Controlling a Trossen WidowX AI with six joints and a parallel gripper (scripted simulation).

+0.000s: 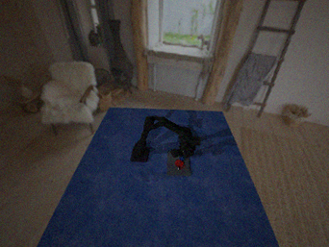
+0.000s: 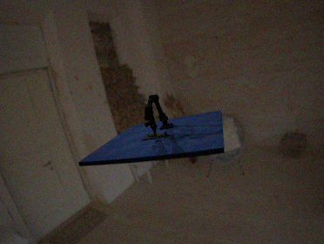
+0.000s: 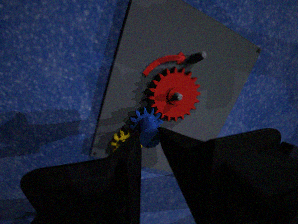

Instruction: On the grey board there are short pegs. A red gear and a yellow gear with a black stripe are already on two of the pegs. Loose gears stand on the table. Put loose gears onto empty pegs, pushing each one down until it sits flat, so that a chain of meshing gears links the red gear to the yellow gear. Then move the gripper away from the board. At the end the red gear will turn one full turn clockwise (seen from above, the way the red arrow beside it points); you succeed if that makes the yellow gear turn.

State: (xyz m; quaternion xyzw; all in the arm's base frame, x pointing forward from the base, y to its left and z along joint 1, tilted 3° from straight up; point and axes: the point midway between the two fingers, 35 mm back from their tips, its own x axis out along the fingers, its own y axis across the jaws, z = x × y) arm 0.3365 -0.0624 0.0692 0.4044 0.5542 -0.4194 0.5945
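Right now my gripper tip is 10 mm above the blue gear. Also, from my gripper tip: grey board 40 mm below, 30 mm to the right, 30 mm behind; then red gear 40 mm to the right, 30 mm below, 30 mm behind; then yellow gear 30 mm to the left, 30 mm below, 20 mm ahead.
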